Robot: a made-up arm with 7 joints.
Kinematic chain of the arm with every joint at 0, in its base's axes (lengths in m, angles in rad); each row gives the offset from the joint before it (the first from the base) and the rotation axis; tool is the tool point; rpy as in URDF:
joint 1: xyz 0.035 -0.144 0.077 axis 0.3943 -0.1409 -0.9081
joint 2: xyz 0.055 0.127 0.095 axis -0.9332 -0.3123 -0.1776
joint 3: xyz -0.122 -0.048 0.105 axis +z
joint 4: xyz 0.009 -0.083 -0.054 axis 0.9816 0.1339 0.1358
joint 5: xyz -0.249 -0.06 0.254 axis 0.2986 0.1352 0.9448
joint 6: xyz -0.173 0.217 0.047 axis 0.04 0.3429 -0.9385
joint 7: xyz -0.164 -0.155 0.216 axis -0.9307 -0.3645 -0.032
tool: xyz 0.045 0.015 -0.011 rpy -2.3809 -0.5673 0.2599
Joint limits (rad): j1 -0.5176..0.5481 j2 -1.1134..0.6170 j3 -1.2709..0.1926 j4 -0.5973..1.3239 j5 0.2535..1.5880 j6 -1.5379..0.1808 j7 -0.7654..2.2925
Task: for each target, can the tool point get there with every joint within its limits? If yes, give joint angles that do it. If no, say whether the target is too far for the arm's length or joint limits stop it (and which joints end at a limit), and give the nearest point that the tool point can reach.
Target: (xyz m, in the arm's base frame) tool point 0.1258 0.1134 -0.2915
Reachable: no: joint limits stop it (at a limit: joint 1, joint 2, joint 3, joint 4, joint 5) | nearest point -0.0001 -0.1045 -0.4813 | short by 0.315 m
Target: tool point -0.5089 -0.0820 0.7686
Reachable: yes | joints 0.3819 -0.3229 -0.6569 -0.1099 0.5831 -0.2763 -0.0026
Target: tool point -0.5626 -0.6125 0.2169
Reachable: yes | joints 0.1327 -0.3279 -0.4335 0.7830 1.0746 -0.3499 1.3677
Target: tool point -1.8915 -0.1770 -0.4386
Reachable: no: too far | nearest point -0.8897 -0.1354 -0.0030 | short by 1.093 m
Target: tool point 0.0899 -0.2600 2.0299
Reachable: no: too far | nearest point -0.0285 -0.1958 0.9709 | short by 1.067 m
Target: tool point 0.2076 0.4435 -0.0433
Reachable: no: joint limits stop it (at a limit: joint 2, joint 3, joint 4, joint 5, joint 6) | nearest point 0.1092 0.6989 0.2775 | short by 0.422 m
